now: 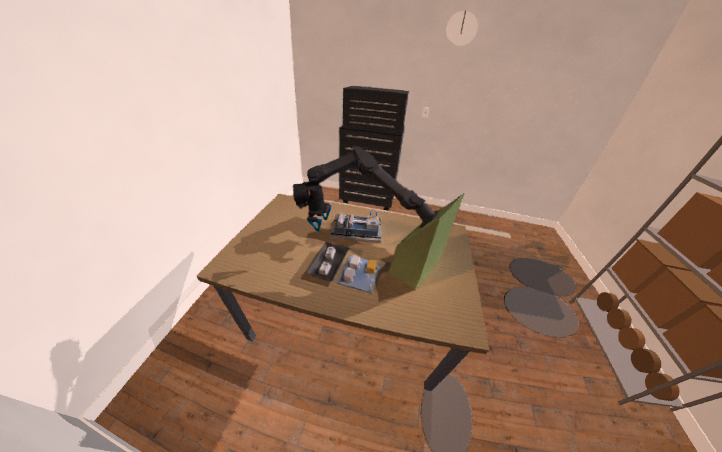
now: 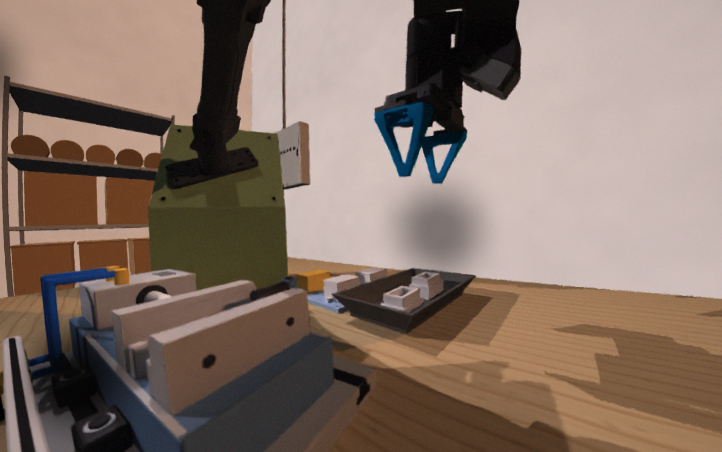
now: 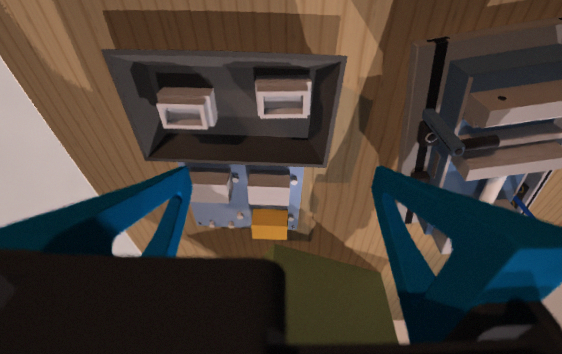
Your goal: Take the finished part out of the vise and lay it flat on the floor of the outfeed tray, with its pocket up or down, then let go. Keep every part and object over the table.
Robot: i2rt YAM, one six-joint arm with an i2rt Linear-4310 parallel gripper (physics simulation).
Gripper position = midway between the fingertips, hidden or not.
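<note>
Brass block (image 3: pixel 266 223). My gripper (image 2: pixel 422 180), (image 3: pixel 281 176).
</note>
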